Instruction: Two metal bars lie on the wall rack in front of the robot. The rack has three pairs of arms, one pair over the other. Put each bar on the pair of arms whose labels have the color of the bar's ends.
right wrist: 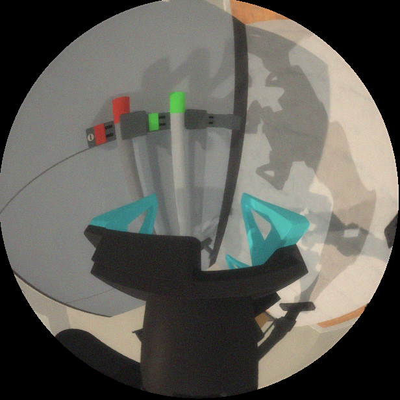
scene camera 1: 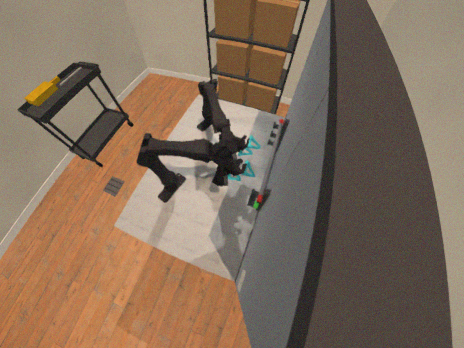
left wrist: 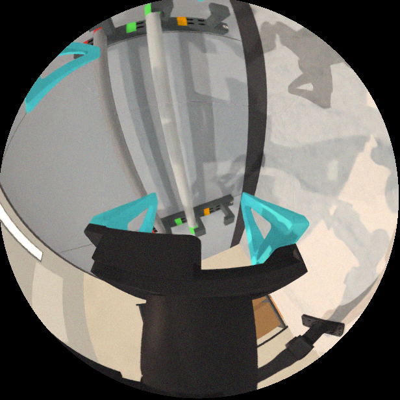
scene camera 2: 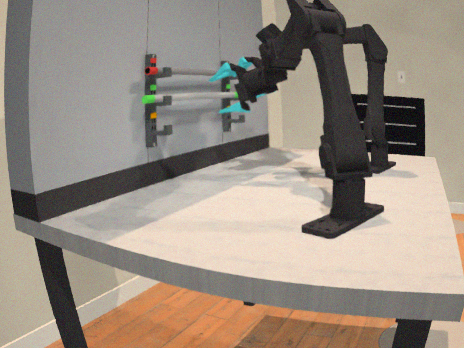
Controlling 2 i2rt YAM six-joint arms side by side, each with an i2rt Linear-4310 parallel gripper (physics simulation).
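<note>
The bar with red ends lies on the top arms of the wall rack, by the red labels. The bar with green ends lies on the middle arms, by the green labels. The lowest arms, by orange labels, carry no bar. My left gripper is open, in front of the bars and clear of them. My right gripper is open, with its fingers away from the bars; my left gripper partly hides it in scene camera 2.
The grey wall panel rises behind the rack from the back edge of the white table. My two grippers are close to each other. A cart and a box shelf stand beyond the table.
</note>
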